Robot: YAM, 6 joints.
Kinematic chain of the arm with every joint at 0, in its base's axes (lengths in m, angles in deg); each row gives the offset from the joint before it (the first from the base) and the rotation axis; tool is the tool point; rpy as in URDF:
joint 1: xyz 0 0 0.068 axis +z
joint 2: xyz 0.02 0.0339 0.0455 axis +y
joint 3: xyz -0.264 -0.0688 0 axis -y
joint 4: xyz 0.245 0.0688 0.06 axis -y
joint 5: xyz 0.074 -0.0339 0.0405 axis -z
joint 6: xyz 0.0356 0 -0.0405 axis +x
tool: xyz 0 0 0 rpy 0 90 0
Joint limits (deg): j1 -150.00..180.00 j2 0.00..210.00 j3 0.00..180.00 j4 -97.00..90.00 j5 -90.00..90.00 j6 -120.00..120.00
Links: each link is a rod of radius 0.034 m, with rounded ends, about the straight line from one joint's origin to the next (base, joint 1, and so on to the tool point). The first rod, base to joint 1, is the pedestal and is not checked.
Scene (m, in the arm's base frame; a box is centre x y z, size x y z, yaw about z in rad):
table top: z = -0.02
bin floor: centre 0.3 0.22 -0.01 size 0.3 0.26 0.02 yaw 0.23
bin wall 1: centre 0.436 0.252 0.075 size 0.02 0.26 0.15 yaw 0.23
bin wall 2: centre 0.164 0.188 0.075 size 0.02 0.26 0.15 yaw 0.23
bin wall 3: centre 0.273 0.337 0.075 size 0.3 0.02 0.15 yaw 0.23
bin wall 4: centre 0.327 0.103 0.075 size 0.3 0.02 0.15 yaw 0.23
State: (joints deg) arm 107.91 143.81 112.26 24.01 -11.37 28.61
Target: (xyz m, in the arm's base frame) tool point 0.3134 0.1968 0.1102
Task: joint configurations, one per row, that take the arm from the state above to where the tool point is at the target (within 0.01 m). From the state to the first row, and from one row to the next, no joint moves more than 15 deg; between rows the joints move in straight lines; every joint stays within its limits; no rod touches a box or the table.
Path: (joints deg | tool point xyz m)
1: 95.20 135.32 103.78 20.58 -10.30 28.61 | -0.0566 0.5521 0.2014
2: 82.49 126.83 95.29 17.14 -9.23 28.61 | 0.0628 0.5204 0.2206
3: 69.78 118.35 86.81 13.71 -8.16 28.61 | 0.1645 0.4611 0.2354
4: 57.07 109.86 78.33 10.28 -7.09 28.61 | 0.2419 0.3816 0.2452
5: 44.36 101.37 69.84 6.85 -6.02 28.61 | 0.2917 0.2905 0.2497
6: 31.65 92.88 61.36 3.41 -4.95 28.61 | 0.3134 0.1968 0.2487
7: 31.66 101.59 58.58 2.94 -4.87 28.61 | 0.3192 0.2004 0.1784
8: 31.67 110.30 55.80 2.46 -4.80 28.61 | 0.3134 0.1968 0.1102

